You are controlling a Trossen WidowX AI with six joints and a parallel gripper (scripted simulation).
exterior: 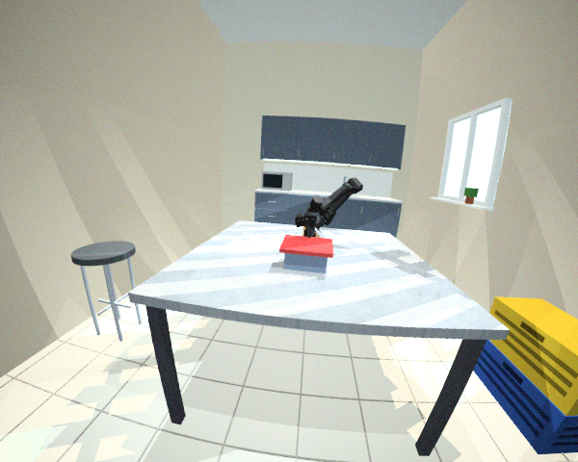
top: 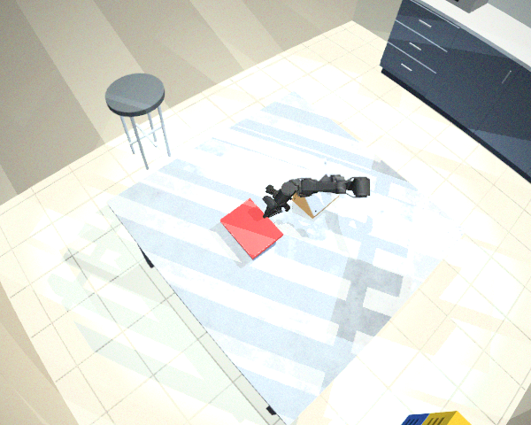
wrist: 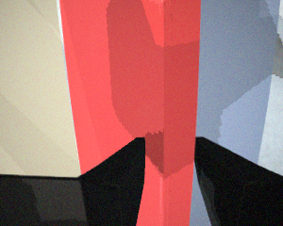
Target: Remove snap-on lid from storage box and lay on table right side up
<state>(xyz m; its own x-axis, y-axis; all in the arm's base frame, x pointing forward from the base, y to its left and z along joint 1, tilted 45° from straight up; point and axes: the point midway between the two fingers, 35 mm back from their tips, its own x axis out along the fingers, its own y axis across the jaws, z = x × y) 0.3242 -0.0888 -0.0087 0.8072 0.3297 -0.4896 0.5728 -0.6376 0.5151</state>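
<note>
Right now my gripper tip is 80 mm short of the red lid and 10 mm to the left of it. Round my gripper tip: grey-blue storage box 70 mm ahead, 10 mm to the right, 60 mm below.
</note>
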